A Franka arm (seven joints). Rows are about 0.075 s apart.
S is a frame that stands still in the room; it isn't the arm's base.
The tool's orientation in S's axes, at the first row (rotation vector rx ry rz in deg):
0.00 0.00 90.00
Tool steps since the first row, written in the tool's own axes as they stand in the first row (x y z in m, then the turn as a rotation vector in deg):
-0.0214 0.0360 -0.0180 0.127 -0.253 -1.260
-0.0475 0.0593 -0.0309 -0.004 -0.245 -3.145
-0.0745 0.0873 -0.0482 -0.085 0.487 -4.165
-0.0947 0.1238 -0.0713 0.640 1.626 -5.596
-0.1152 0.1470 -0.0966 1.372 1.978 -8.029
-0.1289 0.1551 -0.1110 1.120 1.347 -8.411
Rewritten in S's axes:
-0.0360 -0.0214 -0.0180 0.253 0.127 -1.260
-0.0593 -0.0475 -0.0309 0.245 -0.004 -3.145
-0.0873 -0.0745 -0.0482 -0.487 -0.085 -4.165
-0.1238 -0.0947 -0.0713 -1.626 0.640 -5.596
-0.1470 -0.1152 -0.0966 -1.978 1.372 -8.029
-0.1551 -0.1289 -0.1110 -1.347 1.120 -8.411

